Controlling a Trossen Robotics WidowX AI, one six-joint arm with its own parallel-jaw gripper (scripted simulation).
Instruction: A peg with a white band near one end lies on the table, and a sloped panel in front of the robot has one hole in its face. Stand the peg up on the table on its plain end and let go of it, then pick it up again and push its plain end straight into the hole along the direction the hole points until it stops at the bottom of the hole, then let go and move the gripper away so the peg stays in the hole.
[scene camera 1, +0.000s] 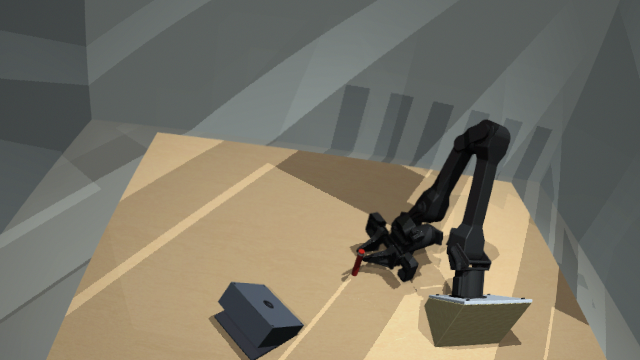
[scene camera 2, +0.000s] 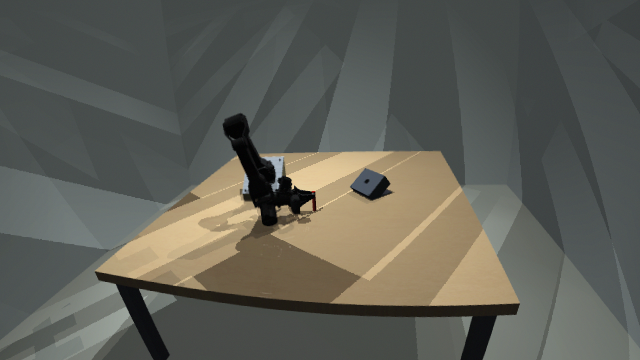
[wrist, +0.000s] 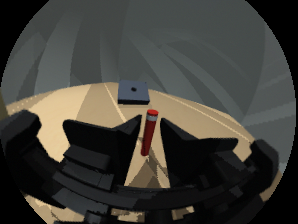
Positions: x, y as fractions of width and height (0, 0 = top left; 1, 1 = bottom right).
Labels:
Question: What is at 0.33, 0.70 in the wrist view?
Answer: The gripper.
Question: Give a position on a sloped panel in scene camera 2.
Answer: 0.59, 0.51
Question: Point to a sloped panel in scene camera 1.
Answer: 0.38, 0.84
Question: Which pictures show the gripper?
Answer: Scene camera 1, scene camera 2 and the wrist view: all of them.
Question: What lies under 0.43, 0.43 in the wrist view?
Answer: A sloped panel.

